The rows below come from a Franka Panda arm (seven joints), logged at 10 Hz.
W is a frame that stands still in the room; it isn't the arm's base.
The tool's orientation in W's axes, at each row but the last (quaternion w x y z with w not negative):
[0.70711 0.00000 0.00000 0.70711]
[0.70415 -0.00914 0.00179 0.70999]
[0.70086 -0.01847 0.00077 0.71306]
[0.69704 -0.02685 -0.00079 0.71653]
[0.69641 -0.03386 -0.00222 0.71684]
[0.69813 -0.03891 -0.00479 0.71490]
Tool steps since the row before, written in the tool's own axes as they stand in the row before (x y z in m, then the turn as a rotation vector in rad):
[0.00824 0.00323 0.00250 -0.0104 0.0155 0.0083]
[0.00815 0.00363 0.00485 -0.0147 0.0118 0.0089]
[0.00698 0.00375 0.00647 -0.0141 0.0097 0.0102]
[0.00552 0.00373 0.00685 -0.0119 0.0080 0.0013]
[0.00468 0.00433 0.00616 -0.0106 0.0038 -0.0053]
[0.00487 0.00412 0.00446 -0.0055 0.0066 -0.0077]
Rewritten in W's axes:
[-0.00323 0.00824 0.00250 -0.0155 -0.0104 0.0083]
[-0.00375 0.00819 0.00469 -0.0118 -0.0147 0.0090]
[-0.00403 0.00709 0.00618 -0.0097 -0.0140 0.0103]
[-0.00414 0.00566 0.00649 -0.0077 -0.0121 0.0014]
[-0.00477 0.00481 0.00572 -0.0032 -0.0109 -0.0050]
[-0.00450 0.00497 0.00396 -0.0060 -0.0060 -0.0078]

